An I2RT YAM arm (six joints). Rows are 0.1 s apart.
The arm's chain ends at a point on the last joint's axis. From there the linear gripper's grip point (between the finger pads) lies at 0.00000 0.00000 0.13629 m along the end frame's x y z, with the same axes.
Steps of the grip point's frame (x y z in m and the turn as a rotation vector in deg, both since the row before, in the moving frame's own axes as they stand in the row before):
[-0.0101, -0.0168, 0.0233, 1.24, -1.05, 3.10]
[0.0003, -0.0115, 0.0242, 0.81, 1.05, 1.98]
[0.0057, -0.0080, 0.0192, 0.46, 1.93, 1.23]
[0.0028, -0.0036, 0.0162, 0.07, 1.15, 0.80]
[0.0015, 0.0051, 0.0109, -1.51, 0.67, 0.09]
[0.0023, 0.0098, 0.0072, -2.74, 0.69, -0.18]
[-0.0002, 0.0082, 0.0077, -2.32, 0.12, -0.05]
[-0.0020, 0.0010, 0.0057, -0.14, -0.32, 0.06]
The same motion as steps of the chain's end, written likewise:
[-0.0077, -0.0138, 0.0234, 1.24, -1.05, 3.10]
[-0.0022, -0.0096, 0.0242, 0.81, 1.05, 1.98]
[0.0011, -0.0070, 0.0193, 0.46, 1.93, 1.23]
[0.0001, -0.0035, 0.0162, 0.07, 1.15, 0.80]
[-0.0001, 0.0015, 0.0110, -1.51, 0.67, 0.09]
[0.0006, 0.0033, 0.0074, -2.74, 0.69, -0.18]
[-0.0005, 0.0027, 0.0078, -2.32, 0.12, -0.05]
[-0.0012, 0.0007, 0.0057, -0.14, -0.32, 0.06]

